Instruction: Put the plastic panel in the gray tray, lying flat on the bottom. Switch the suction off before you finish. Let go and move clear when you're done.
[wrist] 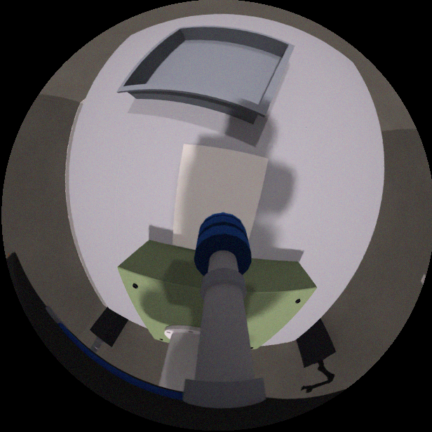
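The plastic panel (217, 182) is a cream rectangle in the middle of the wrist view. It lies flat on the pale table top, outside the tray, and the green block and the cup hide parts of its near end. The gray tray (220, 70) is a shallow open box with raised walls, at the upper middle beyond the panel, and no object shows in it. My blue suction cup (223, 225) appears above the near end of the panel, apart from it, with nothing held. The exact gap under the cup is hidden.
A large green block (175, 300) with small dark holes stands at the near end of the panel, with a pale round column (180, 360) behind it. Black boxes stand at the lower left (109, 326) and lower right (316, 342). Soft shadows fall right of the panel.
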